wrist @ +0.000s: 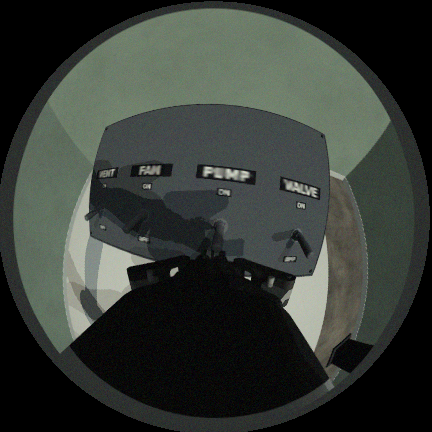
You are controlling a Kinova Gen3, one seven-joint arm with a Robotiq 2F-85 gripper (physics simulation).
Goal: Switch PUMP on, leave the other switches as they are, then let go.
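Places are measured from the arm's base along level axes (x ahead, y left, z up), in centimetres.
Where they show: gripper, fingertip midpoint: (212,253).
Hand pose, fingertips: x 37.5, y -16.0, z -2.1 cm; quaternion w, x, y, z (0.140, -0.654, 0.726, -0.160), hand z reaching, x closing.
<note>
After its pixels a point has its place.
A dark grey panel (215,135) {x 52.8, y -17.4, z 4.3 cm} carries four labelled levers. The PUMP lever (219,237) {x 38.8, y -16.9, z 1.2 cm} is in the middle under its PUMP label (226,174) {x 47.1, y -18.5, z 1.5 cm} and points down, away from the ON mark (224,192) {x 45.0, y -18.1, z 0.3 cm}. Its OFF mark is hidden. The VALVE lever (302,243) {x 36.9, y -28.0, z 0.5 cm}, on the right, points down towards its OFF mark (290,259) {x 35.0, y -28.3, z -3.7 cm}. The FAN lever (136,223) {x 41.4, y -5.6, z 0.1 cm} slants down and left in shadow. The VENT lever (92,215) {x 43.4, y 6.3, z 0.3 cm}, at the far left, juts left and slightly down. My gripper (212,253) {x 37.5, y -16.0, z -2.2 cm} is shut and empty, its tips at the lower end of the PUMP lever; contact is unclear.
A pale surface (117,265) {x 34.8, y 8.3, z -11.3 cm} lies below and behind the panel, with a brown strip (346,260) on the right. Green walls (215,55) stand around. A dark block-like part (352,352) shows at the lower right. Shadows cover the panel's left half.
</note>
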